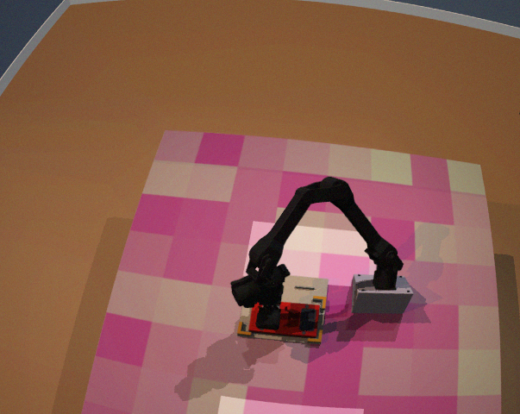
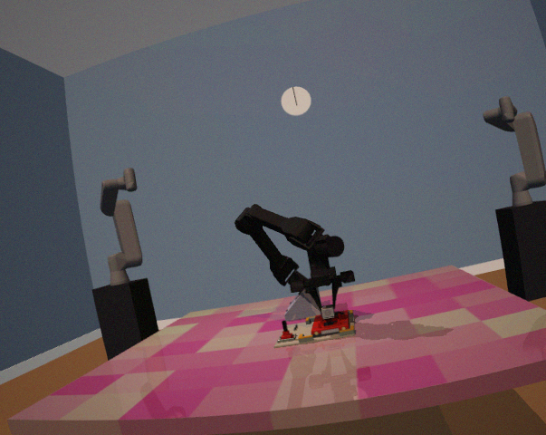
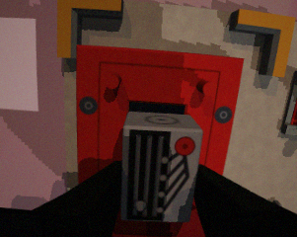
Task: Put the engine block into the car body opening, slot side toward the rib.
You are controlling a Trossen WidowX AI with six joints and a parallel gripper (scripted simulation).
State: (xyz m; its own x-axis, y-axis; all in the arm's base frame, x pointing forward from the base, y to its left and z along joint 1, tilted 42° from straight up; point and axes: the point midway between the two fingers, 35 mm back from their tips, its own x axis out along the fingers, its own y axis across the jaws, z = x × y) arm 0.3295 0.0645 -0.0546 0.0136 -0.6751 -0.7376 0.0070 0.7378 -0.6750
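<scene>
My gripper tip is now 1 cm above the grey engine block.
</scene>
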